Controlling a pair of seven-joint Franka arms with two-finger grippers.
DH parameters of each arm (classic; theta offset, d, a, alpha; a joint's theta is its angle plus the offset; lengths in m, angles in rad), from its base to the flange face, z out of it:
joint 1: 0 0.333 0 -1.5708
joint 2: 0 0 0 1.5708
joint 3: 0 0.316 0.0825 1.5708
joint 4: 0 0 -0.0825 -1.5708
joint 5: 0 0.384 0 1.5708
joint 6: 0 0 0.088 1.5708
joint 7: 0 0.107 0 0
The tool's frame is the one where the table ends.
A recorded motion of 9 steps. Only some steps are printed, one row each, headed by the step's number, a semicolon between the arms.
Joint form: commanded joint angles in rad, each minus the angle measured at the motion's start. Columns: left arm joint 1, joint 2, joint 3, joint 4, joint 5, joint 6, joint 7; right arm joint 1, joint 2, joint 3, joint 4, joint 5, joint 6, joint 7.
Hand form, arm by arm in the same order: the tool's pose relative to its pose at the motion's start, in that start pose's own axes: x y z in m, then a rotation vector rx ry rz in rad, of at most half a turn. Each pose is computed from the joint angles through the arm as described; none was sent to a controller.
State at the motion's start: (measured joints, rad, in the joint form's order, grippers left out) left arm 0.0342 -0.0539 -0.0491 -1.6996 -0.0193 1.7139 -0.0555; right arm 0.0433 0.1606 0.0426 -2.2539 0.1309 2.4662 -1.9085
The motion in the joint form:
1: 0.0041 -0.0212 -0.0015 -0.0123 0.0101 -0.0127 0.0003; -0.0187 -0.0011 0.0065 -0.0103 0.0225 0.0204 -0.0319
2: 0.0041 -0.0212 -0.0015 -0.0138 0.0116 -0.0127 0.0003; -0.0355 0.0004 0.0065 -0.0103 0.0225 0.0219 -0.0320
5: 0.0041 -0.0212 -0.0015 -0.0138 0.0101 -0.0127 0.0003; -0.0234 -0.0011 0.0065 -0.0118 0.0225 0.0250 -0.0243
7: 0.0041 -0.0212 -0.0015 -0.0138 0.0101 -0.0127 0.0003; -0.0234 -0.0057 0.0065 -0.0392 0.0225 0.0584 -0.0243
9: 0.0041 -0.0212 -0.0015 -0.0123 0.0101 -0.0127 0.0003; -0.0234 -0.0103 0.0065 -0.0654 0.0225 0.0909 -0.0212
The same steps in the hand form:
1: -0.0072 -0.0024 -0.0049 0.0115 -0.0032 -0.0008; -0.0066 -0.0031 0.0010 -0.0163 0.0081 -0.0011
2: -0.0073 -0.0026 -0.0042 0.0131 -0.0046 -0.0006; -0.0155 -0.0054 0.0009 -0.0175 0.0066 0.0156
5: -0.0073 -0.0024 -0.0042 0.0116 -0.0047 -0.0008; -0.0092 -0.0038 0.0009 -0.0194 0.0065 0.0113
7: -0.0073 -0.0024 -0.0042 0.0116 -0.0047 -0.0008; -0.0087 -0.0100 0.0061 -0.0285 -0.0003 0.0134
9: -0.0072 -0.0024 -0.0049 0.0115 -0.0032 -0.0008; -0.0083 -0.0160 0.0107 -0.0379 -0.0069 0.0184

